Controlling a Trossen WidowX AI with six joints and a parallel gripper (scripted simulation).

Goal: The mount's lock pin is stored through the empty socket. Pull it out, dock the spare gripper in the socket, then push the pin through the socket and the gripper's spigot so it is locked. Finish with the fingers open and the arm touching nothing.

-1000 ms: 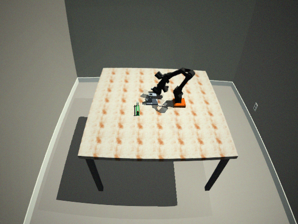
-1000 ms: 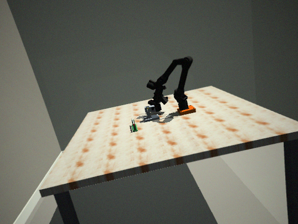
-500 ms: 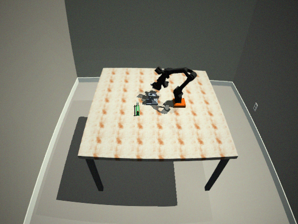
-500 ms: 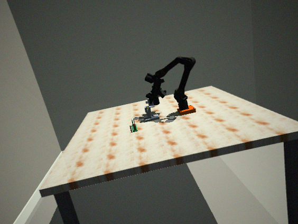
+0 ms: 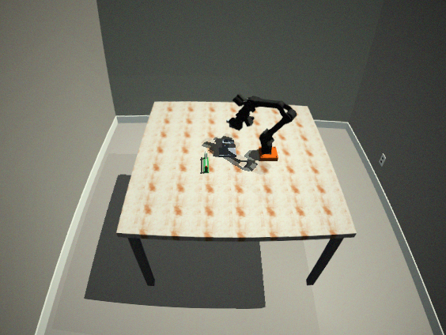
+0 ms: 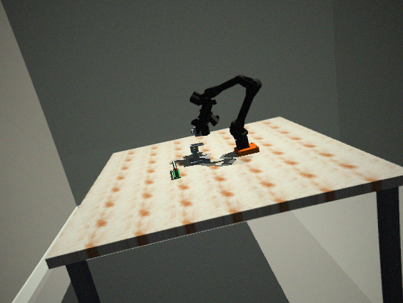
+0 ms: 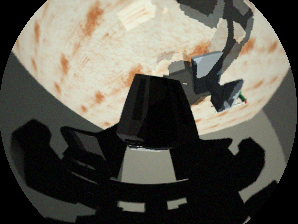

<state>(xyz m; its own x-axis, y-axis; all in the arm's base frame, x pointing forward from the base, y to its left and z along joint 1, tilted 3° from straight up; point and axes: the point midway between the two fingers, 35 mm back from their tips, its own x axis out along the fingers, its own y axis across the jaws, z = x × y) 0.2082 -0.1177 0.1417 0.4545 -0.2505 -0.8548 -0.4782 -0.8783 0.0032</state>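
My gripper tip is 150 mm to the right of the grey mount, 70 mm above it and 30 mm short of it. From my gripper tip the other things lie so: green holder 280 mm to the left, 150 mm ahead, 100 mm below; then spare gripper 10 mm above.
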